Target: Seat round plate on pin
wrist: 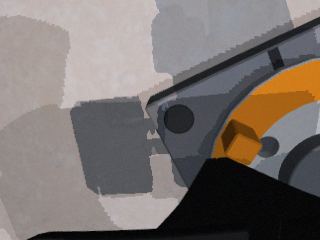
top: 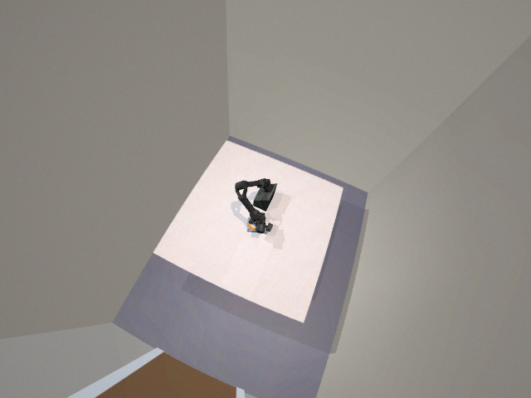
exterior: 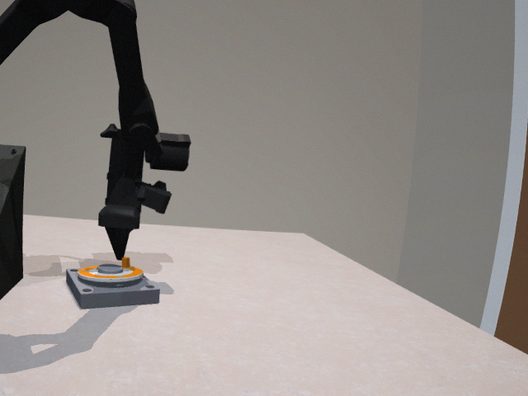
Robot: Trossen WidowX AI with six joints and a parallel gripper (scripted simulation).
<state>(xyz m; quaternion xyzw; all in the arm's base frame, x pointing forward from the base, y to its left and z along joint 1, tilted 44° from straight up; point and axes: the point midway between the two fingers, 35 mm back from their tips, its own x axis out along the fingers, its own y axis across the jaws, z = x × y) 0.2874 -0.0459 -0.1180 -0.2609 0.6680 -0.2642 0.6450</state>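
The square base lies 10 mm behind my gripper tip, 50 mm to the right of it and 20 mm below it.
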